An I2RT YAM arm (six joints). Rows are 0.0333 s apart.
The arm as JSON. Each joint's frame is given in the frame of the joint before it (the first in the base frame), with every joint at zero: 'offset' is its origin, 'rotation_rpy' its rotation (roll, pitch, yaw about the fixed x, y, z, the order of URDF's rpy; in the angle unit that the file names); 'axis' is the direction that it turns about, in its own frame. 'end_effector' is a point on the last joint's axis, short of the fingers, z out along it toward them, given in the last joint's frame.
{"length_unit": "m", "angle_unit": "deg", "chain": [
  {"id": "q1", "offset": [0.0, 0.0, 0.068], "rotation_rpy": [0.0, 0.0, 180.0], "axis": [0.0, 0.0, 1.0]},
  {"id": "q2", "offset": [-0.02, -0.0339, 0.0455], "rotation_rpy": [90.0, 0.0, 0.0], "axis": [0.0, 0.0, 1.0]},
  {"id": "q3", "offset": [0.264, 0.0, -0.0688], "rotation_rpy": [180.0, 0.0, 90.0], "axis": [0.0, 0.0, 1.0]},
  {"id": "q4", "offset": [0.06, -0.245, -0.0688], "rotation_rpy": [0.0, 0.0, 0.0], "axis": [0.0, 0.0, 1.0]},
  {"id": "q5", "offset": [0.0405, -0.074, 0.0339], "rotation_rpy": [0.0, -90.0, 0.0], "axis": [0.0, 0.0, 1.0]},
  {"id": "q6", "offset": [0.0, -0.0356, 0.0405], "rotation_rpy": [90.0, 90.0, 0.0], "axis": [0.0, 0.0, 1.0]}
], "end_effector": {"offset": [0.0, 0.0, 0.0], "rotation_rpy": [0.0, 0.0, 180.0]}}
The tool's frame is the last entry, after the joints.
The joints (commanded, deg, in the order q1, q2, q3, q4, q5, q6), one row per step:
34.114 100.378 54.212 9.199 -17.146 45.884
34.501 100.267 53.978 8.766 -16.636 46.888
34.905 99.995 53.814 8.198 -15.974 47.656
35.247 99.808 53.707 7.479 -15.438 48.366
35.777 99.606 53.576 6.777 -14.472 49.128
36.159 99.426 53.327 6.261 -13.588 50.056
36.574 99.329 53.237 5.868 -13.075 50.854
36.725 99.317 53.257 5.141 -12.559 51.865
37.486 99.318 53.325 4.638 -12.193 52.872
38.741 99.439 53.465 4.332 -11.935 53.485
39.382 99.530 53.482 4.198 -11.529 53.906
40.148 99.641 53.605 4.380 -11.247 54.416
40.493 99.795 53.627 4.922 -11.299 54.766
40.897 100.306 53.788 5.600 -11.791 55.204
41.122 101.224 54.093 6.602 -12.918 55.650
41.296 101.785 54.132 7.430 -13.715 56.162
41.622 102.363 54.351 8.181 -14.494 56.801
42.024 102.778 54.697 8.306 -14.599 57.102
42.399 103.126 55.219 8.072 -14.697 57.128
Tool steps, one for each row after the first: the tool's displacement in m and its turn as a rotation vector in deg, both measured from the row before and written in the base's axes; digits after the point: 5 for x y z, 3 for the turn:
-0.00240 0.00099 -0.00126 -0.101 0.957 -0.600
-0.00246 0.00094 -0.00014 -0.239 0.656 -0.571
-0.00220 0.00071 -0.00056 -0.311 0.798 -0.502
-0.00280 0.00140 -0.00060 -0.509 0.654 -0.684
-0.00243 0.00055 -0.00106 -0.369 0.733 -0.873
-0.00208 0.00131 -0.00051 -0.125 0.616 -0.477
-0.00102 0.00003 -0.00092 -0.217 0.984 -0.882
-0.00309 0.00334 -0.00041 0.006 0.821 -0.162
-0.00467 0.00610 -0.00045 -0.037 0.498 0.665
-0.00242 0.00288 -0.00067 -0.156 0.251 0.064
-0.00241 0.00401 0.00021 0.202 0.047 0.223
-0.00077 0.00223 -0.00002 0.443 -0.072 0.157
-0.00049 0.00333 -0.00120 0.647 0.240 0.493
0.00090 0.00357 -0.00239 0.997 0.478 0.795
0.00010 0.00220 -0.00191 0.798 0.449 0.458
-0.00015 0.00328 -0.00122 0.888 0.469 0.524
-0.00051 0.00310 -0.00058 0.204 0.209 0.296
-0.00030 0.00309 0.00020 0.016 0.104 0.434

